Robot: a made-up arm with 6 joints.
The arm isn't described. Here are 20 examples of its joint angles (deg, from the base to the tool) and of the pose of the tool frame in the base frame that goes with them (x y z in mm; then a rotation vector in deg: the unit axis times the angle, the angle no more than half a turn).
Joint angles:
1: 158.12 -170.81 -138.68 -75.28 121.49 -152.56
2: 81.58 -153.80 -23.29 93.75 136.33 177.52
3: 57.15 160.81 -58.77 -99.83 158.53 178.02
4: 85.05 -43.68 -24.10 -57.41 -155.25 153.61
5: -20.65 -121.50 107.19 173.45 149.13 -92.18
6: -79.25 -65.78 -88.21 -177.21 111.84 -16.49
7: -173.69 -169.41 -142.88 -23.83 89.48 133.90
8: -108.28 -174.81 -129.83 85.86 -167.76 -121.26
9: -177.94 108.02 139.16 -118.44 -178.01 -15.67
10: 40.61 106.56 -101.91 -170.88 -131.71 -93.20
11: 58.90 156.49 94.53 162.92 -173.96 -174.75
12: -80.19 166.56 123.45 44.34 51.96 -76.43
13: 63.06 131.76 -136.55 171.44 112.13 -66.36
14: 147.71 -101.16 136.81 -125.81 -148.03 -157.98
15: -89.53 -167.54 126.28 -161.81 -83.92 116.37
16: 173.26 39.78 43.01 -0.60 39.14 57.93
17: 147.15 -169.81 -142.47 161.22 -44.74 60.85
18: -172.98 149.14 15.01 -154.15 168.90 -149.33
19: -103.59 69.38 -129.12 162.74 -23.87 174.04
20: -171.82 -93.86 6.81 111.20 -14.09 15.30
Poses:
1: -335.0 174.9 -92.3 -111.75 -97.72 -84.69
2: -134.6 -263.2 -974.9 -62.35 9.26 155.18
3: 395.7 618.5 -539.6 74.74 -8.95 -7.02
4: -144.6 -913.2 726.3 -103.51 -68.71 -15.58
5: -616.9 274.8 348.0 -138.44 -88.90 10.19
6: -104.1 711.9 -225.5 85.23 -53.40 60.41
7: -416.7 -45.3 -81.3 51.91 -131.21 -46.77
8: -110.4 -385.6 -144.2 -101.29 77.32 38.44
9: -40.5 -38.6 -274.2 46.30 -53.30 -65.13
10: 475.2 466.4 523.2 49.47 146.16 57.83
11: -178.4 -234.2 -583.8 -20.50 67.27 70.61
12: -3.5 504.5 -162.9 -49.30 -19.78 -126.53
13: 94.7 289.1 326.8 -72.43 -128.88 90.25
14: 144.6 -176.4 446.0 150.06 -10.79 0.90
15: 57.6 489.1 92.4 -8.63 58.48 -134.56
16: -1071.6 92.5 593.7 118.15 -74.42 -70.24
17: -389.3 233.8 -25.0 -65.93 -62.54 0.87
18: -454.4 -83.3 -905.4 -8.46 -7.20 -167.15
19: 37.8 54.2 709.6 -23.12 -39.04 -117.93
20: 1284.8 169.8 122.1 -51.25 65.38 -27.37
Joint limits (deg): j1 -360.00..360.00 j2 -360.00..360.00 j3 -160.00..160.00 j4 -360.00..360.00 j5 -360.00..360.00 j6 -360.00..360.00
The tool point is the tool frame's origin. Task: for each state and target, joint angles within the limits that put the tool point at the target. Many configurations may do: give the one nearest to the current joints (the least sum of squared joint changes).
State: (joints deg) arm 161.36 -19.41 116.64 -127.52 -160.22 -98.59
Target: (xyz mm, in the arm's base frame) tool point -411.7 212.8 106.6
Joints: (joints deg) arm 145.19 27.47 130.07 -128.94 -157.62 -98.59
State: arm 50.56 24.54 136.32 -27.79 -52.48 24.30
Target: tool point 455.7 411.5 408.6
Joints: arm 35.97 -1.74 121.50 -25.54 -55.21 24.30
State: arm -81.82 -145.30 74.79 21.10 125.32 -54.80
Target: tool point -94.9 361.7 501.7
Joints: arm -66.86 -108.63 118.94 15.71 120.50 -54.80
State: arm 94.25 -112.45 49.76 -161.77 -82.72 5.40
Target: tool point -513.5 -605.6 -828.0
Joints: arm 54.57 -150.31 12.70 -156.28 -69.28 5.40
